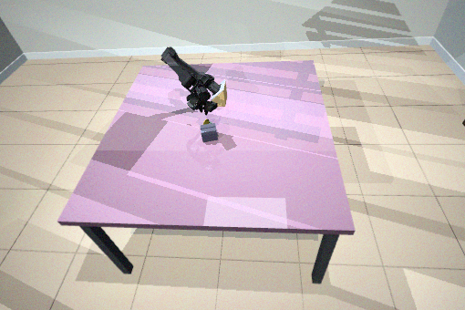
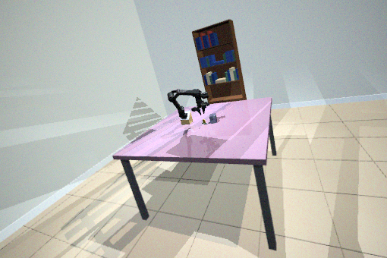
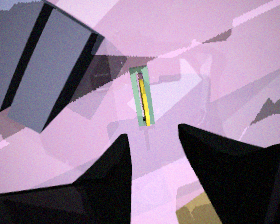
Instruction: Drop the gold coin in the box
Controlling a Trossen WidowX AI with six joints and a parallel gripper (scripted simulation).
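The gold coin lies 70 mm below my gripper tip.
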